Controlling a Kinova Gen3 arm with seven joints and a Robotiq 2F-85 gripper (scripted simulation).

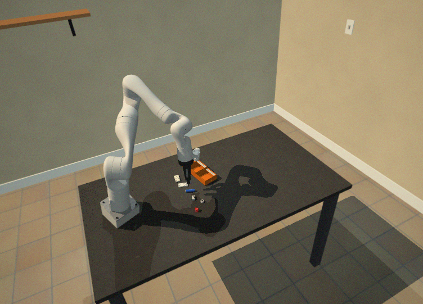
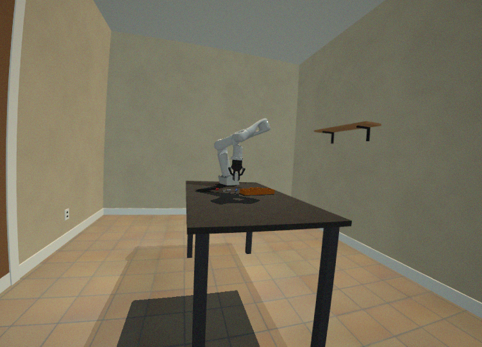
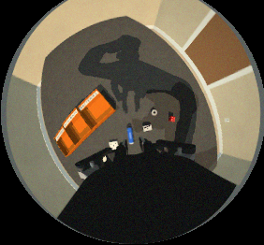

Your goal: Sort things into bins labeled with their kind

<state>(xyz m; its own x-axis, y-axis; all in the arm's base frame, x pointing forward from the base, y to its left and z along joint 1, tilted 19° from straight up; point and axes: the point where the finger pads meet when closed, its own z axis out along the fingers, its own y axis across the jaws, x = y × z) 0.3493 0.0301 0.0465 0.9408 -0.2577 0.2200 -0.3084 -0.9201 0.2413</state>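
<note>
The blue cylinder lies 9 cm below my hand. Round my hand: grey nut 3 cm ahead, 9 cm to the right, 9 cm below; red die 1 cm behind, 14 cm to the right, 9 cm below.
</note>
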